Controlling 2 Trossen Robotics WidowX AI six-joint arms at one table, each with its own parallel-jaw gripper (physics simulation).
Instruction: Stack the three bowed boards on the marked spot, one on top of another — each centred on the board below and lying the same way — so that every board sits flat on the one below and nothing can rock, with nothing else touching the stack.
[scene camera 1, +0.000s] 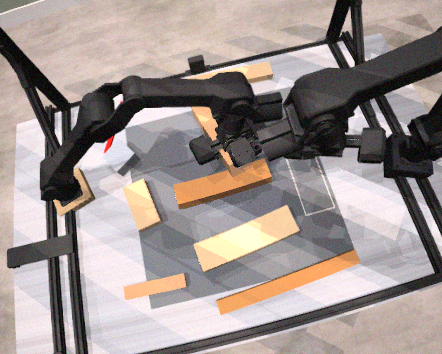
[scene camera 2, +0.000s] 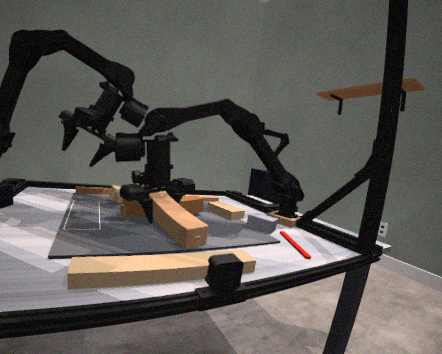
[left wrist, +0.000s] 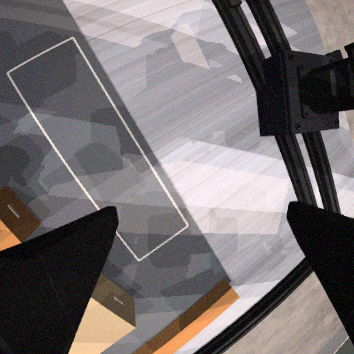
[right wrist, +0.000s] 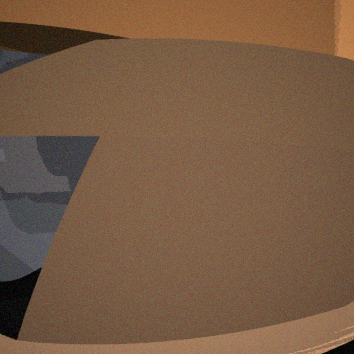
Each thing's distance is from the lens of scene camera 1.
left gripper (scene camera 1: 336, 157): 0.66 m
right gripper (scene camera 1: 226, 153): 0.78 m
grey block (scene camera 1: 121, 158): 0.82 m
